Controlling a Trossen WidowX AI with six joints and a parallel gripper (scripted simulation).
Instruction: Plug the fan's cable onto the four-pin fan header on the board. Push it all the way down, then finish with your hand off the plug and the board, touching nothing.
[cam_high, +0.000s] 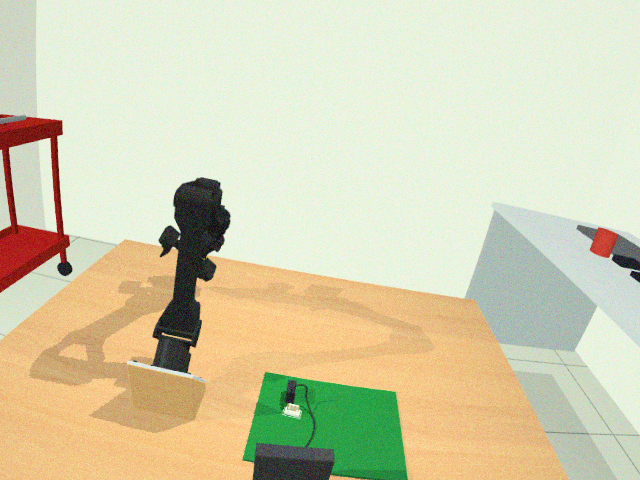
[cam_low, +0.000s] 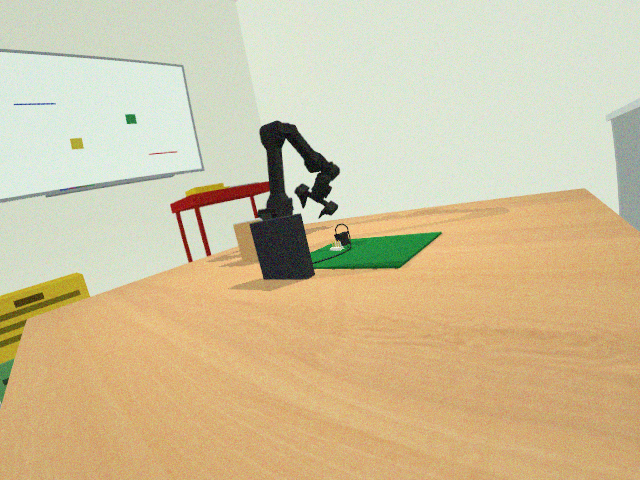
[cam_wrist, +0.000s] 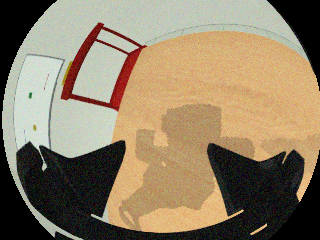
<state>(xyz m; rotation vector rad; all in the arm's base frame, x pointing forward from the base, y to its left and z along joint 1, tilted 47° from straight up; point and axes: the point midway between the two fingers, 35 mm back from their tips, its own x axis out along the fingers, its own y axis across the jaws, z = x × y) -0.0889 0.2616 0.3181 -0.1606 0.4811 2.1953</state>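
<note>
Now: the dark plug 390 mm to the right of my gripper tip, 360 mm ahead of it and 50 mm below it. Round my gripper tip: fan 620 mm to the right, 360 mm ahead, 10 mm below; then green board 460 mm to the right, 440 mm ahead, 90 mm below; then white four-pin header 440 mm to the right, 370 mm ahead, 70 mm below.
</note>
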